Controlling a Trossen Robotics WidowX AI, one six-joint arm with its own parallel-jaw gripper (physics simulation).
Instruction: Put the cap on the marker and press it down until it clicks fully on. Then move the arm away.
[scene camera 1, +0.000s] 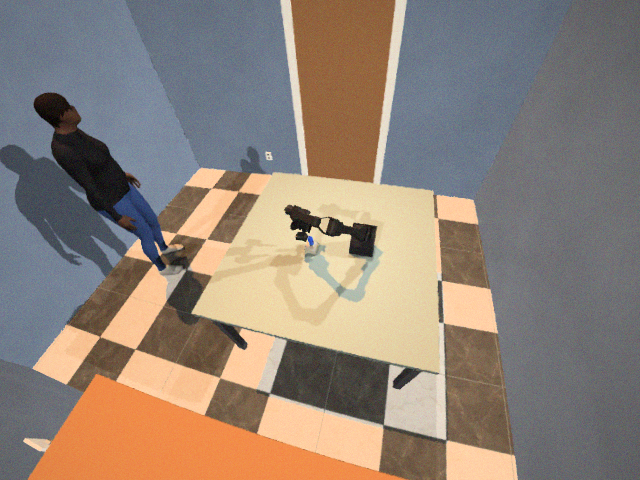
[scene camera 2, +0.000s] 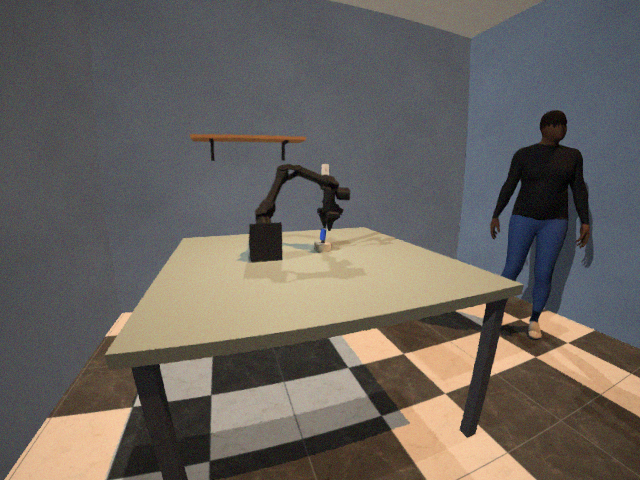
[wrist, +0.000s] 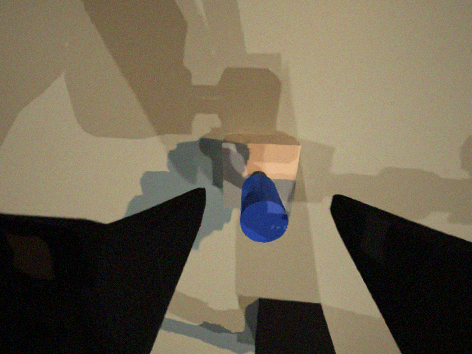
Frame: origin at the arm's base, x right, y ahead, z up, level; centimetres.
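Seen in the pictures: gripper, fingertip midpoint: (scene camera 1: 307, 237) (scene camera 2: 326, 229) (wrist: 267, 198); arm's base, origin of the base link: (scene camera 1: 364, 232) (scene camera 2: 263, 229).
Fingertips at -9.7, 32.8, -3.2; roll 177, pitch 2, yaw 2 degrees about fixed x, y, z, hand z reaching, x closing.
Note:
Offsets run from my fingertips to a thing's middle, as dx, dy, dz. "spot": to the spot under its first point. Level surfaces: height alone.
A blue cap @(-0.1, -2.0, -2.7) (scene camera 1: 310, 241) (scene camera 2: 322, 234) (wrist: 263, 215) stands nearly upright on the marker. The marker @(spot: +1.2, -2.2, -5.0) (scene camera 2: 323, 241) (wrist: 258, 174) shows as a short dark piece under the cap; how fully the cap is seated is too small to tell. The marker stands in a pale block @(-0.2, -2.1, -9.0) (scene camera 1: 311, 250) (scene camera 2: 323, 248) (wrist: 275, 161) on the table. My gripper (scene camera 2: 327, 227) (wrist: 267, 198) is open and empty, pointing down near the cap's top. In the wrist view the cap shows between the spread fingers, with a gap on each side.
The table @(dz -10.9) (scene camera 1: 382, 320) (scene camera 2: 310, 304) carries the black arm base (scene camera 1: 362, 240) (scene camera 2: 265, 241), to one side of the block. A person (scene camera 1: 93, 165) (scene camera 2: 549, 180) stands beyond the table. A wooden shelf (scene camera 2: 248, 137) hangs on the wall.

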